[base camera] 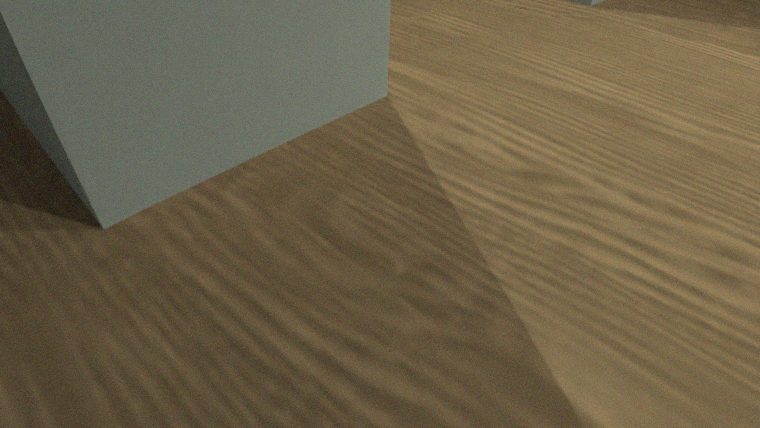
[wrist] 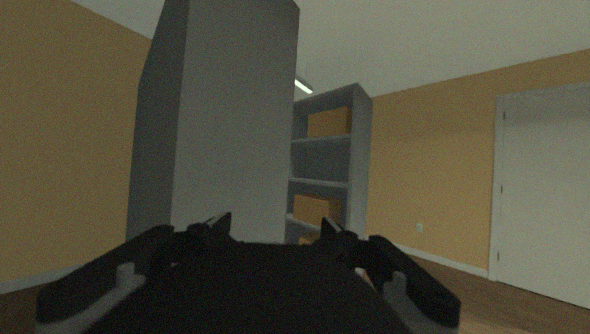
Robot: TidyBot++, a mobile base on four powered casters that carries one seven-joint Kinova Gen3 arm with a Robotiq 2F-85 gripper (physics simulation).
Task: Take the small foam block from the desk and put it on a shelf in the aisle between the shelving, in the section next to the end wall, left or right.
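Places are measured from the arm's base along level axes (x ahead, y left, z up), in centimetres.
Pixels of known places: gripper, between the fingertips: [wrist: 276, 224].
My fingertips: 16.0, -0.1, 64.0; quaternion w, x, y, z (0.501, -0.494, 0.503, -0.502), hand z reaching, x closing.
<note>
Behind a point stands the place of what it marks, as x, y, z.
My gripper [wrist: 276, 224] @[16.0, -0.1, 64.0] is open in the wrist view, its two fingertips wide apart with no object between them. Beyond it a tall grey shelving unit [wrist: 232, 120] @[57.4, 18.0, 85.1] shows its plain end panel. To its right a second grey shelving unit [wrist: 361, 165] @[149.5, -76.9, 78.1] shows several shelf levels with brown boxes on some of them. The base camera view shows the lower part of a grey unit [base camera: 212, 90] @[58.0, 17.4, -28.8] at the upper left, standing on the floor. The foam block and the desk do not show in either view.
A white door [wrist: 545, 195] @[134.4, -266.3, 60.5] is in the orange wall [wrist: 430, 170] @[201.7, -203.6, 81.3] on the right. Another orange wall [wrist: 65, 135] @[150.8, 189.7, 86.1] is on the left. Brown boxes [wrist: 328, 123] @[157.1, -43.8, 118.4] [wrist: 315, 209] @[163.5, -37.6, 30.3] stand on the second unit. A corner of another grey object [base camera: 591, 2] @[135.4, -62.3, -38.6] shows at the top edge of the base camera view.
</note>
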